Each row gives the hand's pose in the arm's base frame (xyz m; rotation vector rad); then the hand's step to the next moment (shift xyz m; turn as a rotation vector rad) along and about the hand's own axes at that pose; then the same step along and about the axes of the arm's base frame.
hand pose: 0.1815 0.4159 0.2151 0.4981 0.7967 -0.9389
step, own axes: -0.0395 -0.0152 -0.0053 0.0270 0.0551 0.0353
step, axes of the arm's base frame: -0.0288 0.0162 0.0270 0.0700 -0.0098 0.0030
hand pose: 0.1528 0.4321 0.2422 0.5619 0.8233 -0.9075
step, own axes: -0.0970 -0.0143 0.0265 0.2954 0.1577 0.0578
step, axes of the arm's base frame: -0.0368 0.0179 0.0930 0.2619 -0.0967 -0.1938
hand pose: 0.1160 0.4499 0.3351 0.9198 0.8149 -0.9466
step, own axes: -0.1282 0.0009 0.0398 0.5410 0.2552 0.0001
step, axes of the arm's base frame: -0.0391 0.0032 0.1284 0.4308 -0.0909 -0.4050
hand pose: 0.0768 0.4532 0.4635 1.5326 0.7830 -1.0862
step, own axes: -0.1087 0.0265 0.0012 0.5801 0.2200 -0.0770
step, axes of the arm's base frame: -0.0171 -0.0011 0.1106 0.4321 -0.0101 -0.4517
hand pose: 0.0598 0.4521 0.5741 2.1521 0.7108 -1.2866
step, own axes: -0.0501 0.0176 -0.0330 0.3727 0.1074 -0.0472
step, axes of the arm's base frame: 0.0118 0.0011 0.0614 0.2534 0.0165 -0.2969
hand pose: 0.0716 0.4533 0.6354 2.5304 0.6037 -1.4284
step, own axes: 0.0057 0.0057 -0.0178 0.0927 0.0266 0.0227
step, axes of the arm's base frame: 0.0189 0.0024 0.0042 0.0361 -0.0076 -0.0919
